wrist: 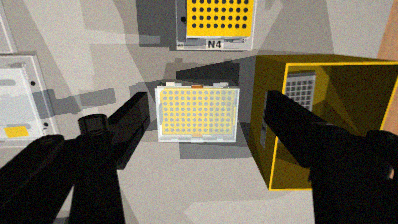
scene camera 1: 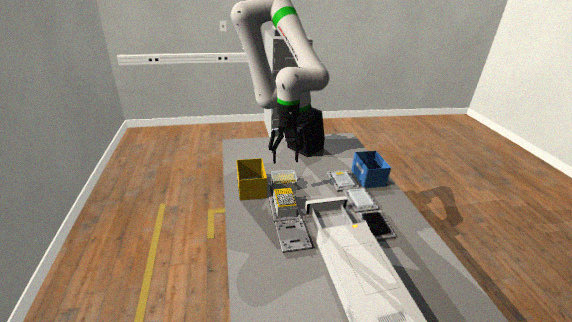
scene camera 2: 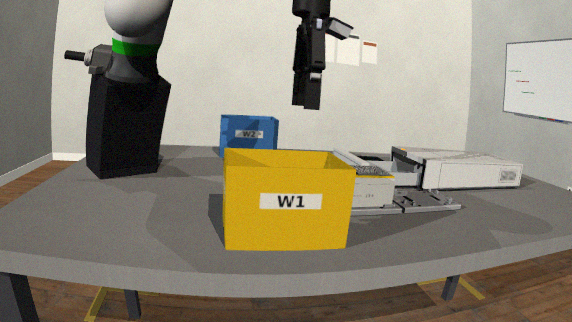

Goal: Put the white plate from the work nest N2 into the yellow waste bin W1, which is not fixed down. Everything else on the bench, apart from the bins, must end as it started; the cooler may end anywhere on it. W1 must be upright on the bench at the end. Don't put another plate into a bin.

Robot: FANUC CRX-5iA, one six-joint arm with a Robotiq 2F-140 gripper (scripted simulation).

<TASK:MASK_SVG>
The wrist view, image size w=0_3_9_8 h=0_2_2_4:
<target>my gripper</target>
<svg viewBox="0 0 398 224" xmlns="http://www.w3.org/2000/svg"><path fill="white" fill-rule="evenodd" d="M148 93L137 92L108 119L105 114L91 114L79 118L78 125L81 134L75 139L65 140L63 135L54 134L42 136L34 140L0 168L0 224L53 224L73 184L68 224L125 224L117 170L124 170L150 124ZM268 90L264 121L301 167L310 168L308 182L311 181L315 224L398 224L398 135L384 130L369 130L366 137L354 136L344 128L328 124L325 120L278 90Z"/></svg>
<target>white plate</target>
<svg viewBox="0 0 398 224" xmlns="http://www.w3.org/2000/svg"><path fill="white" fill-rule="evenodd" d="M287 74L284 95L312 112L316 72Z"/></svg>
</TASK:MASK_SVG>
